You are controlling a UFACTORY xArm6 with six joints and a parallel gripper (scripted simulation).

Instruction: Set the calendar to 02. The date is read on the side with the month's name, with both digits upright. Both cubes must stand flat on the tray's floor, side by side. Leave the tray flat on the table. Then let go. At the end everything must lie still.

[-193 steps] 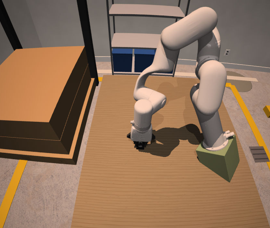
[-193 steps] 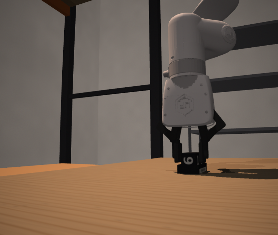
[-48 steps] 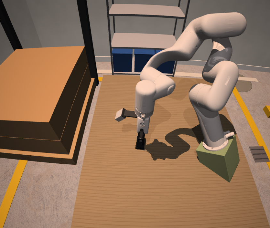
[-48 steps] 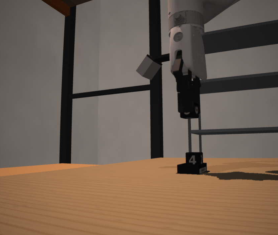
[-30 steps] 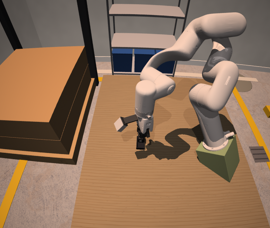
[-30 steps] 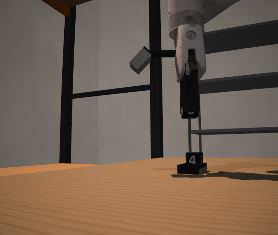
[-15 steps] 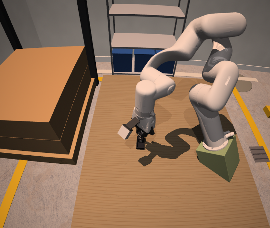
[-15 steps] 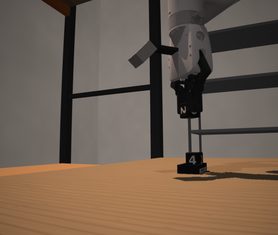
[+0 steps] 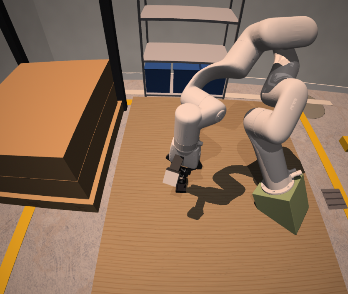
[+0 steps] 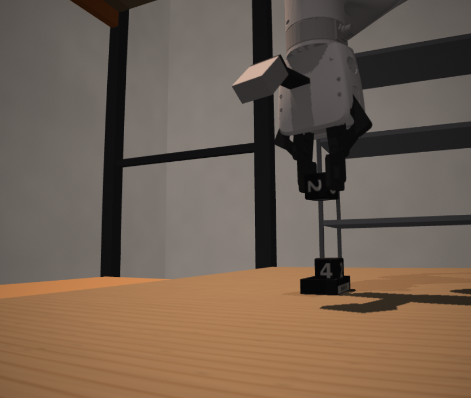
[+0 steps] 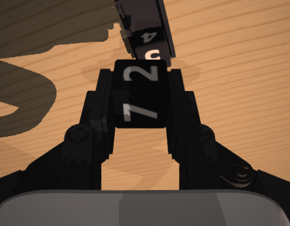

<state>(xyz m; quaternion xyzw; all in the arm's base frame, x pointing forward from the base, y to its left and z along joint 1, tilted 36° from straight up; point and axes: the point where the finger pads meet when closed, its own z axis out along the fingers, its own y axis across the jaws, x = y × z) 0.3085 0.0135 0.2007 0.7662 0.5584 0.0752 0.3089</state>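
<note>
The cube lies 10 mm below my hand. From my hand the other things lie so: black calendar tray (130 mm below, 20 mm to the right).
</note>
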